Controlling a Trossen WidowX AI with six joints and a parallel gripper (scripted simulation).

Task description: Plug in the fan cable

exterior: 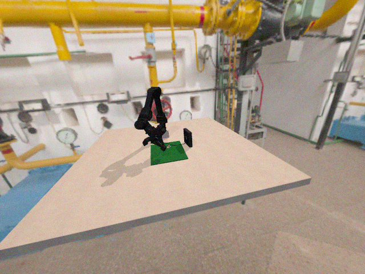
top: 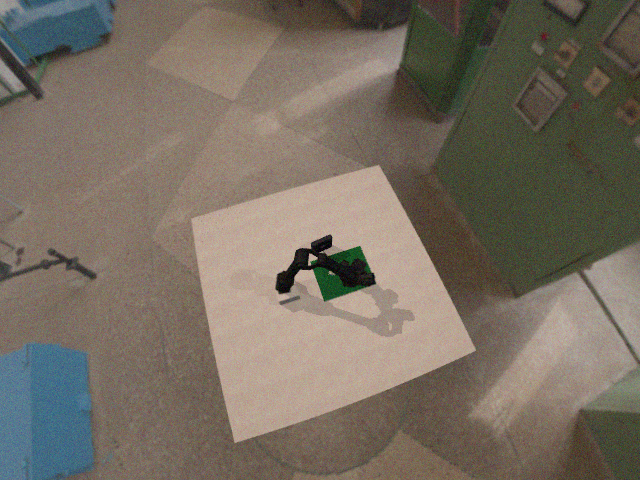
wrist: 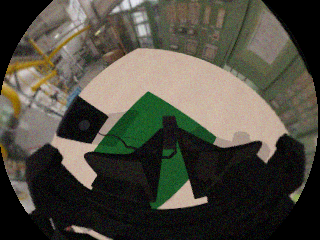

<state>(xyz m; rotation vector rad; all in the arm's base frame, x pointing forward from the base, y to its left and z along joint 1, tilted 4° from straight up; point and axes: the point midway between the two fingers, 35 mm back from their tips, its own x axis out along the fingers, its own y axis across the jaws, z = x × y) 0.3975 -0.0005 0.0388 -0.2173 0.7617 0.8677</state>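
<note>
The green board lies 100 mm below my gripper tip, 80 mm behind it and 20 mm to the left of it. Also, from my gripper tip: dark plug 10 mm below; then black fan 180 mm to the left, 160 mm behind, 20 mm below.
</note>
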